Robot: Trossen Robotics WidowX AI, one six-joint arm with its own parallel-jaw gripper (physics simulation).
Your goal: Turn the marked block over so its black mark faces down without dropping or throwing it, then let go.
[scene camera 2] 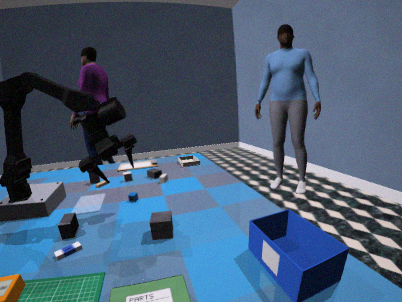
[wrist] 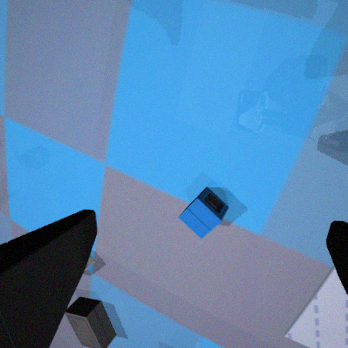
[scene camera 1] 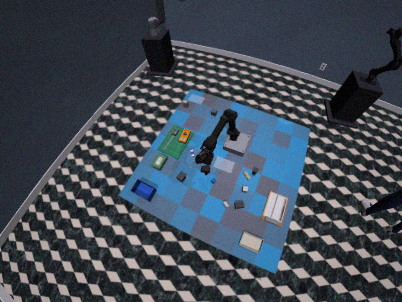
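Seen in the pictures: gripper, fingertip midpoint: (scene camera 2: 121, 175) (wrist: 213, 227); arm's base, origin of the base link: (scene camera 2: 20, 197) (scene camera 1: 233, 137).
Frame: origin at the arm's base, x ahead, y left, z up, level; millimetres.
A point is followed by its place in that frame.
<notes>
The marked block (scene camera 1: 213, 180) @[x 403, y -86, z -35 mm] (scene camera 2: 133, 197) @[x 402, y -101, z -43 mm] (wrist: 201, 217) @[x 401, y -88, z -35 mm] is a small blue cube resting on the blue and grey mat (scene camera 1: 200, 217) @[x 697, y -117, z -62 mm] (scene camera 2: 195, 205) @[x 579, y -241, z -61 mm] (wrist: 55, 75) @[x 576, y -186, z -61 mm]. In the wrist view its plain blue top shows, and the black mark (wrist: 215, 201) @[x 395, y -97, z -51 mm] is on a side face turned toward the upper right of that view. The mark cannot be made out in the scene views. My gripper (scene camera 1: 204, 163) @[x 370, y -144, z 59 mm] (scene camera 2: 119, 173) @[x 370, y -144, z 59 mm] (wrist: 213, 227) @[x 370, y -144, z 59 mm] is open and empty, above the mat and apart from the block. In the wrist view the block appears between the two wide-set fingertips, further down on the mat.
Two dark blocks (scene camera 2: 69, 225) @[x 204, y -250, z -22 mm] (scene camera 2: 161, 225) @[x 430, y -363, z -20 mm] and a white and blue piece (scene camera 2: 68, 250) @[x 203, y -324, z -49 mm] are nearby. A pale sheet (scene camera 1: 224, 164) @[x 241, y -30, z -56 mm] (scene camera 2: 89, 203) @[x 242, y -40, z -56 mm] (wrist: 325, 310) @[x 282, y -13, z -56 mm] lies beside the block. A blue bin (scene camera 1: 144, 190) @[x 609, y -602, z -59 mm] (scene camera 2: 320, 267) @[x 587, y -667, z 3 mm], a green box (scene camera 1: 160, 161) @[x 350, y -546, z -23 mm] and a tray (scene camera 1: 251, 241) @[x 781, y 275, z -58 mm] stand farther out.
</notes>
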